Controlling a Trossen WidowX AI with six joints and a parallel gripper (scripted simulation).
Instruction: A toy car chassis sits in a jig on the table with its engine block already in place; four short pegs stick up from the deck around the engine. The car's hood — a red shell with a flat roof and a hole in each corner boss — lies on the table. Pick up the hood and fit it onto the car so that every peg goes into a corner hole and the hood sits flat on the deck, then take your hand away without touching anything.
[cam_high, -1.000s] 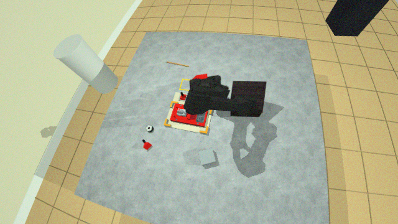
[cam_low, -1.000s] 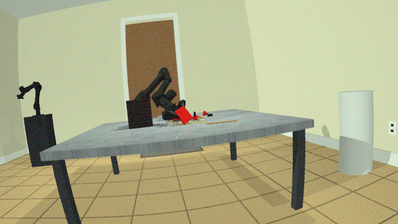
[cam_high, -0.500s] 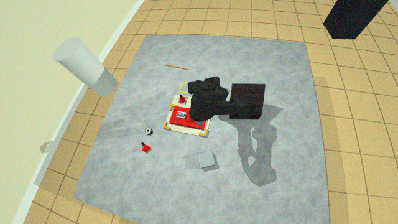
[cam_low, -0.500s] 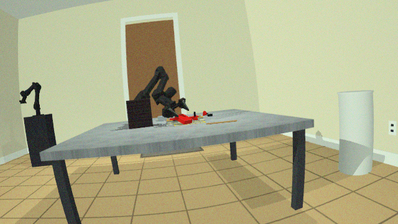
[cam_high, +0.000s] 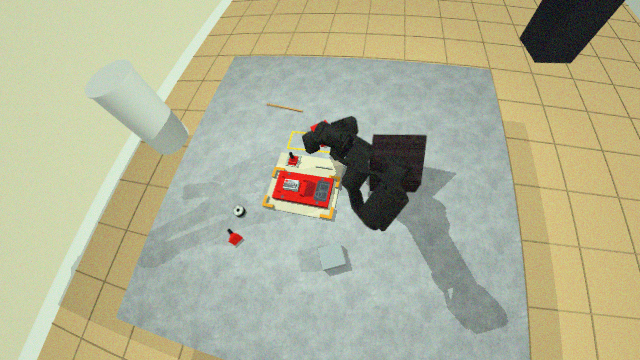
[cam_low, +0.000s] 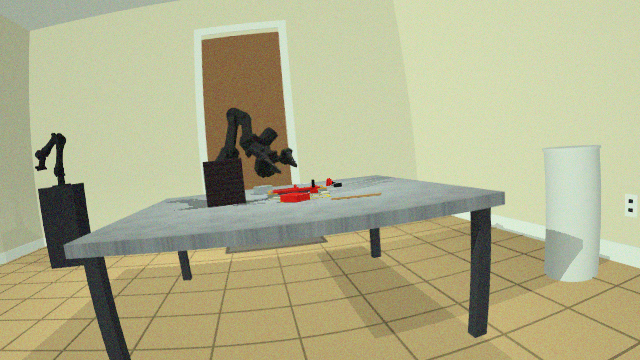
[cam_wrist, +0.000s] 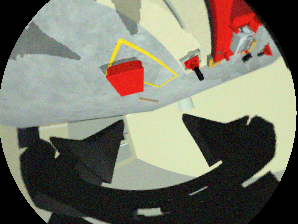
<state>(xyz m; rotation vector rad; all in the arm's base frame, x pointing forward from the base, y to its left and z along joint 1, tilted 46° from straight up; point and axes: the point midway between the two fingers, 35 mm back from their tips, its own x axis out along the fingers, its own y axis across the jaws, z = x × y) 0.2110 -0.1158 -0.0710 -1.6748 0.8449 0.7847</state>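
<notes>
My gripper tip is now 60 mm to the left of the red hood and 100 mm above it. From my gripper tip the other things lie so: wheel (300 mm ahead, 260 mm to the left, 110 mm below); then thin wooden stick (170 mm ahead, 210 mm to the right, 110 mm below); then engine block (110 mm ahead, 180 mm to the left, 90 mm below).
</notes>
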